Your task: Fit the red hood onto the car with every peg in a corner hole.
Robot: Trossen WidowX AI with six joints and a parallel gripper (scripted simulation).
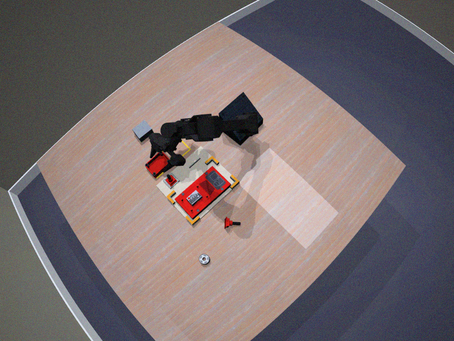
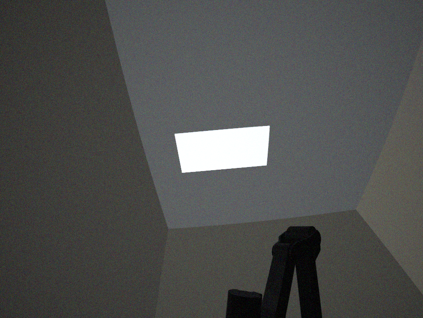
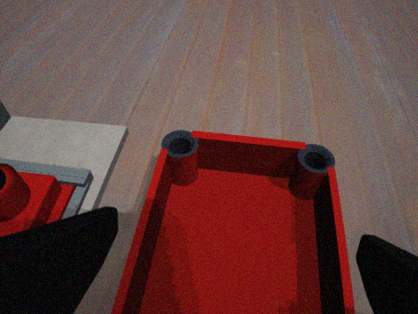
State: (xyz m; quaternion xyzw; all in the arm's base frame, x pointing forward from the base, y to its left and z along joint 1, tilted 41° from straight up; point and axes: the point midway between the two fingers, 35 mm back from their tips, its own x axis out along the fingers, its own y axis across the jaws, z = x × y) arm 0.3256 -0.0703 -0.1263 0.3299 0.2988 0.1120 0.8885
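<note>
Now: gripper tip 10 mm past the red hood and 10 mm above it. The rest, counted from my gripper tip: grey engine block 230 mm to the left, 20 mm behind, 10 mm above.
</note>
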